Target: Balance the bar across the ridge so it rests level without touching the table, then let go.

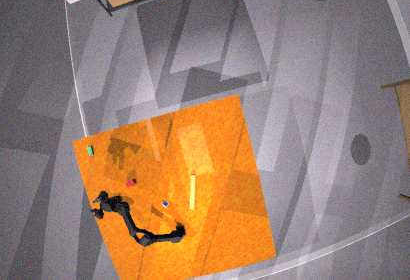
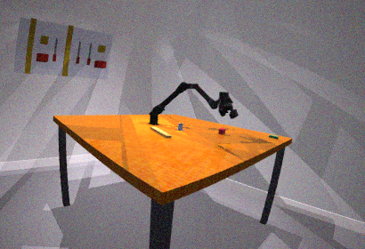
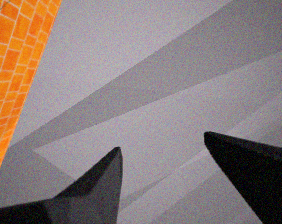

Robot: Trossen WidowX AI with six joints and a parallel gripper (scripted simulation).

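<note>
Now: the pale bar 100 mm behind my gripper tip, 660 mm to the right of it and 170 mm below it. Also, from my gripper tip: red block 60 mm ahead, 250 mm to the right, 170 mm below; green block 360 mm ahead, 10 mm to the left, 170 mm below.
</note>
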